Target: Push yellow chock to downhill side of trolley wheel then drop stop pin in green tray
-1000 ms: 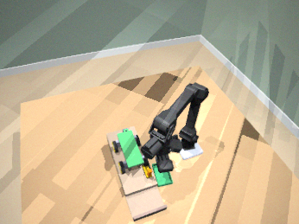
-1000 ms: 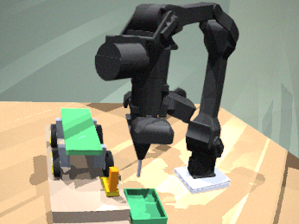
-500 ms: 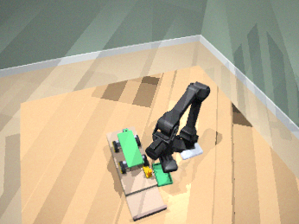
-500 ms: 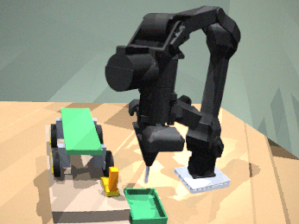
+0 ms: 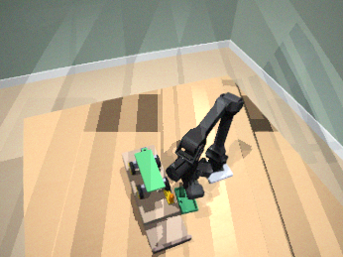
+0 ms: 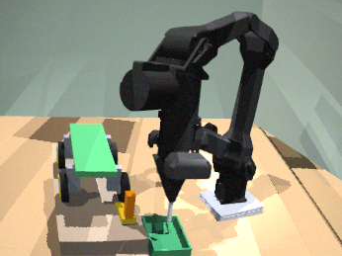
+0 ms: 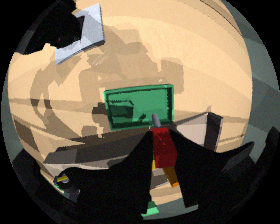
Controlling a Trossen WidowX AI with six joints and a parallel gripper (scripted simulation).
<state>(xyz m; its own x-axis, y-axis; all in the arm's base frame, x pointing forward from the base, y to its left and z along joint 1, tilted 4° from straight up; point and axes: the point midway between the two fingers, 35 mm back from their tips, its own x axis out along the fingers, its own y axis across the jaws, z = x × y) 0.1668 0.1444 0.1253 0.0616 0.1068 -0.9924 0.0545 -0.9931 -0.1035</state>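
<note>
Now: the chock 8 cm ahead of my gripper tip and 2 cm below it. Also, from my gripper tip: trolley (14 cm ahead, 9 cm to the right, 1 cm above); then red-headed stop pin (right at my gripper tip).
</note>
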